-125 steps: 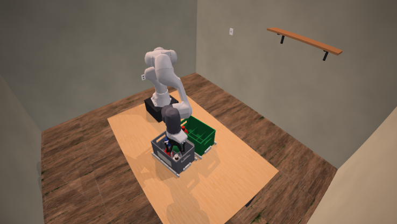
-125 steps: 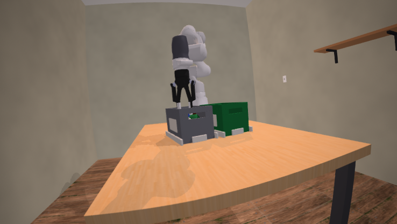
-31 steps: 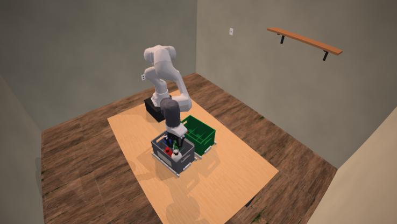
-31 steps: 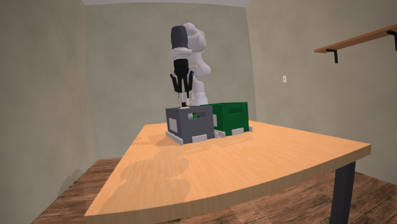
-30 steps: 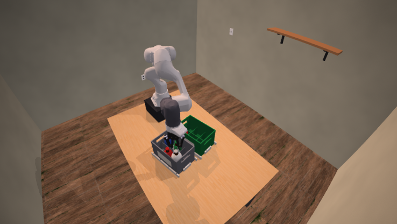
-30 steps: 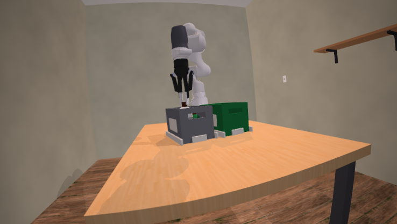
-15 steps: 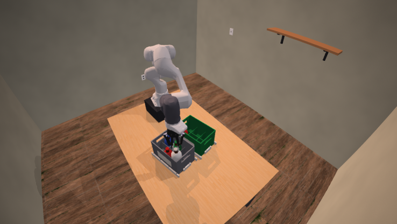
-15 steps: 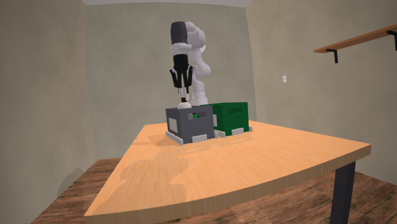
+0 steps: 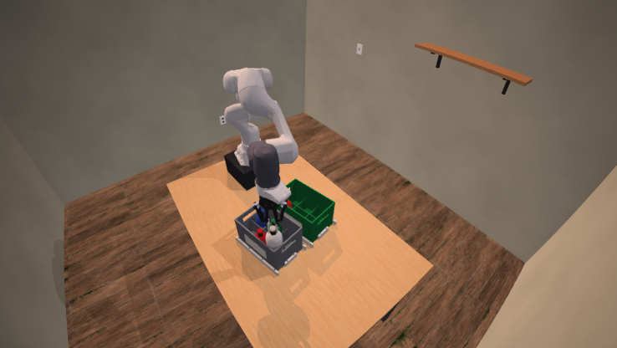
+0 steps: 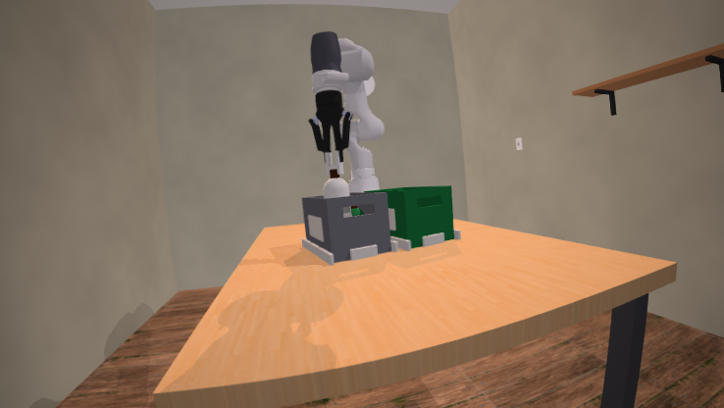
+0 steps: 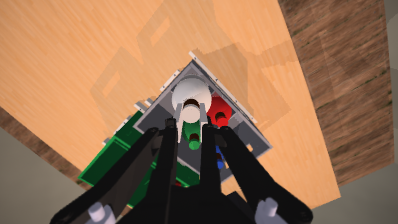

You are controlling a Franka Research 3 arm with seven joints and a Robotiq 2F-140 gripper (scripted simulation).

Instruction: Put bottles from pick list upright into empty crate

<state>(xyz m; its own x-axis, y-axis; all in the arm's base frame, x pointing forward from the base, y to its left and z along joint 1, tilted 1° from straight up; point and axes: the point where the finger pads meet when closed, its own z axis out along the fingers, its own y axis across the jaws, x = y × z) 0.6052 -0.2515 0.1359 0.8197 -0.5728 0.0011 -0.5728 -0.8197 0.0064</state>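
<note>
My gripper is now 8 cm above the white-labelled bottle. The rest, counted from my hand: grey crate: 9 cm behind, 3 cm to the left, 19 cm below; then blue-label bottle: 19 cm behind, 5 cm to the left, 18 cm below; then green-label bottle: 10 cm behind, 7 cm to the left, 18 cm below.
</note>
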